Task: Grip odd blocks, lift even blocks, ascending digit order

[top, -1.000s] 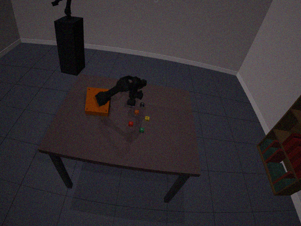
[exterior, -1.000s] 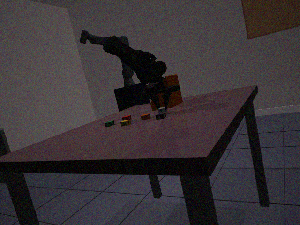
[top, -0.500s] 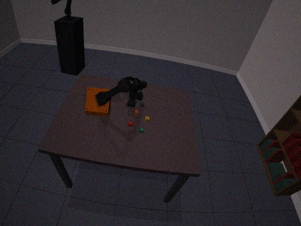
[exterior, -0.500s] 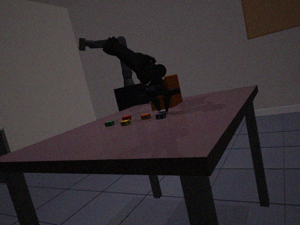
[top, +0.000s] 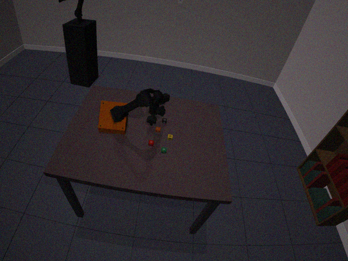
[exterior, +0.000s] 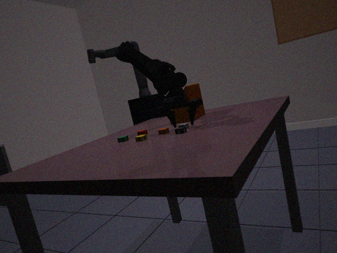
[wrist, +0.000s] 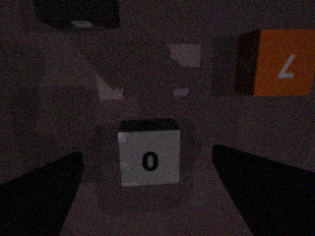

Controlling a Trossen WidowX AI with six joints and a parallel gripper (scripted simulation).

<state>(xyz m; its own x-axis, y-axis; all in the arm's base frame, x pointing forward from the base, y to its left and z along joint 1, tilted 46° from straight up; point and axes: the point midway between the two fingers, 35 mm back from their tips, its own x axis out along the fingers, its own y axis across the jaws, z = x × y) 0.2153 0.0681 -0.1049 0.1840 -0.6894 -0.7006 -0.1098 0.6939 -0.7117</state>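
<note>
Right now my gripper tip is right at the white block. Round my gripper tip: yellow block (15 cm ahead, 11 cm to the right); then orange block (6 cm ahead, 6 cm to the right); then dark block (8 cm ahead, 4 cm to the left).
</note>
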